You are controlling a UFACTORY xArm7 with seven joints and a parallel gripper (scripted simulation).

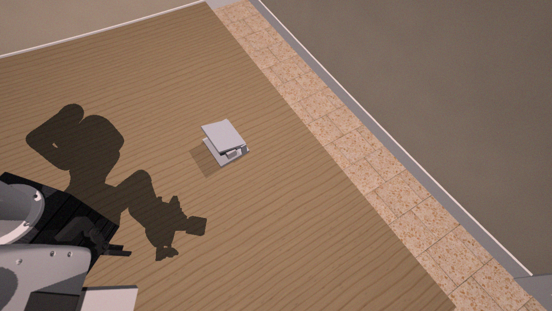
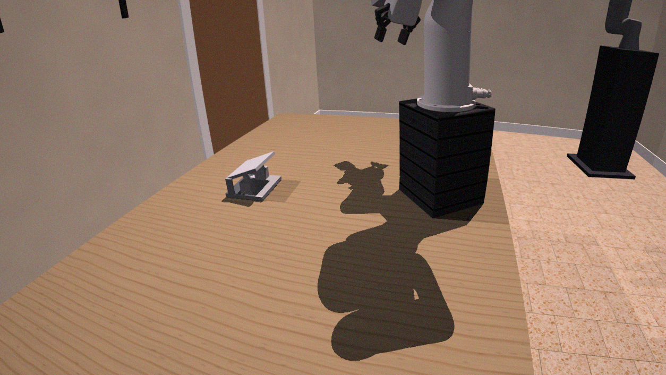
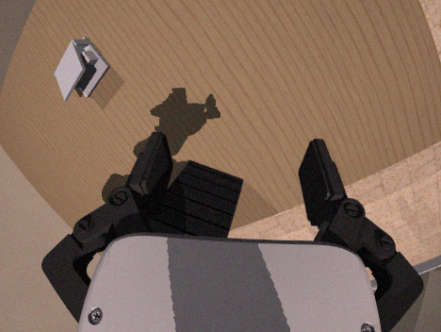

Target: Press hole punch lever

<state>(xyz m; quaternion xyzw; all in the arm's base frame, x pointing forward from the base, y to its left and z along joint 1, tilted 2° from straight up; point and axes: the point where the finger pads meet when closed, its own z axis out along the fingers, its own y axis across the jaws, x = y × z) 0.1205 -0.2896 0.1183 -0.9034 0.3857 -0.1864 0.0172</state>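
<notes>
Now: hand 34 cm short of the flat lever, 29 cm to the right of it and 29 cm above it. From my hand the other things lie so: grey hole punch 35 cm ahead, 31 cm below, 28 cm to the left.
</notes>
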